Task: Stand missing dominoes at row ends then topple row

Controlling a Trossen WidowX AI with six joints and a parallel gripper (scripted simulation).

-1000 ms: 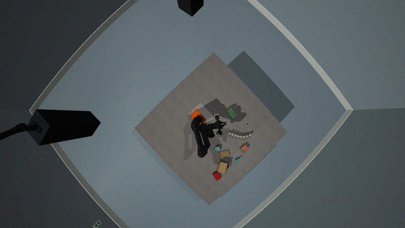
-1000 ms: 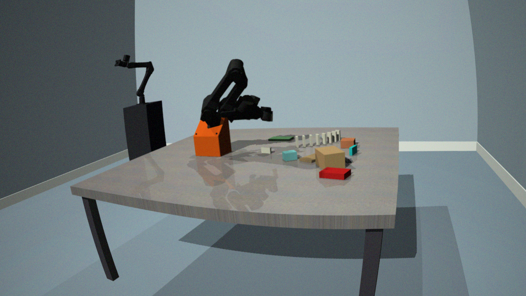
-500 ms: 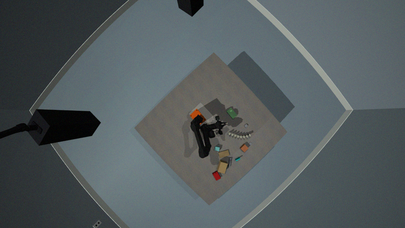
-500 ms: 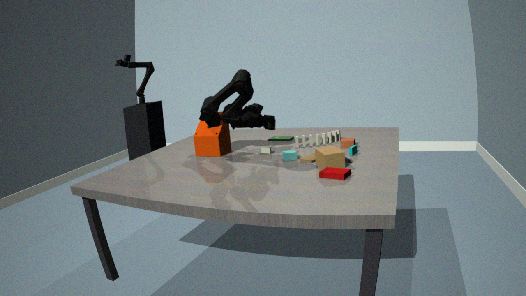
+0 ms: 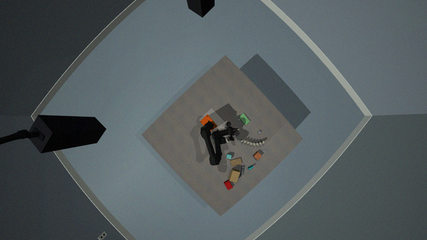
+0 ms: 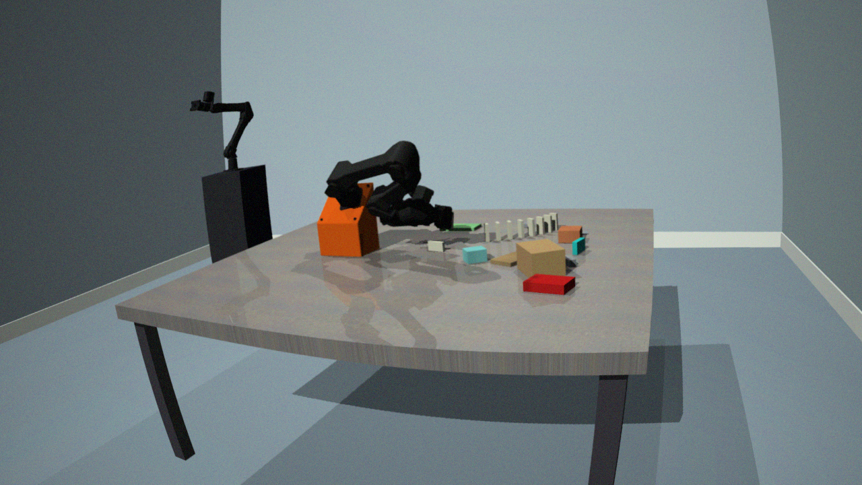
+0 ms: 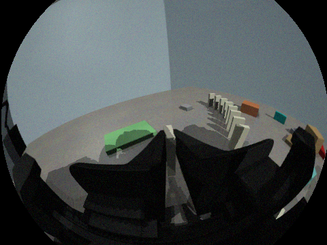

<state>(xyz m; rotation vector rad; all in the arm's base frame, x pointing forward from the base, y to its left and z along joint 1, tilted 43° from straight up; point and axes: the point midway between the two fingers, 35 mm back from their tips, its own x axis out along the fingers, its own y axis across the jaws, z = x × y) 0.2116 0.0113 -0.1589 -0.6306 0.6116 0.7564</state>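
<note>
The flat green block is 10 mm behind my gripper tip, 130 mm to the left of it and 70 mm below it. Also, from my gripper tip: orange block: 360 mm ahead, 80 mm to the right, 50 mm below; cyan block: 120 mm ahead, 280 mm to the right, 60 mm below; flat tan slab: 220 mm ahead, 280 mm to the right, 70 mm below.
</note>
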